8 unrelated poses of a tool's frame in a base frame.
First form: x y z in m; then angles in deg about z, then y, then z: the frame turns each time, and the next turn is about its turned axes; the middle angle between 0 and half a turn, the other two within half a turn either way.
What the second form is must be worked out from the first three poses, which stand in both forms.
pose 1, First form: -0.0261 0.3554 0.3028 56.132 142.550 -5.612
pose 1, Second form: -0.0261 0.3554 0.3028 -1.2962 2.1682 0.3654
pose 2, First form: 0.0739 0.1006 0.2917 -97.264 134.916 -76.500
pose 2, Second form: 0.0739 0.1006 0.2917 0.5161 2.8168 -1.1869
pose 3, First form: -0.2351 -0.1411 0.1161 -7.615 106.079 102.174
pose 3, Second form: -0.2351 -0.1411 0.1161 1.6476 1.1582 1.1134
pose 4, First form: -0.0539 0.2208 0.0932 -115.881 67.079 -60.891
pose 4, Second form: -0.0539 0.2208 0.0932 0.7896 1.5171 -2.5791
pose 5, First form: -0.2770 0.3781 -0.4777 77.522 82.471 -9.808
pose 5, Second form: -0.2770 0.3781 -0.4777 -1.0446 1.0944 0.9616
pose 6, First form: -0.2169 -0.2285 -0.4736 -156.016 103.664 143.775
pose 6, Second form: -0.2169 -0.2285 -0.4736 0.9088 -1.5675 -0.1518
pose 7, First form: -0.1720 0.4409 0.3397 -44.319 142.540 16.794
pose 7, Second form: -0.1720 0.4409 0.3397 1.2705 2.1521 -0.2016
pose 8, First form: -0.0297 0.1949 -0.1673 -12.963 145.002 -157.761
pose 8, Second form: -0.0297 0.1949 -0.1673 -2.8126 0.8923 -0.9272
